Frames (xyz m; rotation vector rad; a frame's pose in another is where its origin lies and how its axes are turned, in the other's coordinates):
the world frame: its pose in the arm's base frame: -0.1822 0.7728 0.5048 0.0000 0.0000 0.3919
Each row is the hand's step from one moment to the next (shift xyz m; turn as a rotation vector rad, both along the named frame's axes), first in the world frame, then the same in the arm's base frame.
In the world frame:
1: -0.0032 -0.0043 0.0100 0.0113 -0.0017 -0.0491
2: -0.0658 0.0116 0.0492 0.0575 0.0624 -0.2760
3: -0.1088 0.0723 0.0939 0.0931 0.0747 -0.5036
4: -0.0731 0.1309 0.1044 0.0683 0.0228 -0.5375
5: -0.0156 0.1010 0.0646 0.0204 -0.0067 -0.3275
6: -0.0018 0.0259 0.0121 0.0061 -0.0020 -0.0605
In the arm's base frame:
1: -0.0013 -0.0052 0.0100 0.0111 0.0027 -0.0491
2: -0.0652 -0.0144 0.0492 0.0293 0.0796 -0.2760
3: -0.1282 0.0253 0.0939 0.0575 0.1046 -0.5036
4: -0.1176 0.0931 0.1044 0.0544 0.0472 -0.5375
5: -0.0530 0.0874 0.0646 0.0214 0.0016 -0.3275
6: -0.0116 0.0232 0.0121 0.0064 0.0005 -0.0605

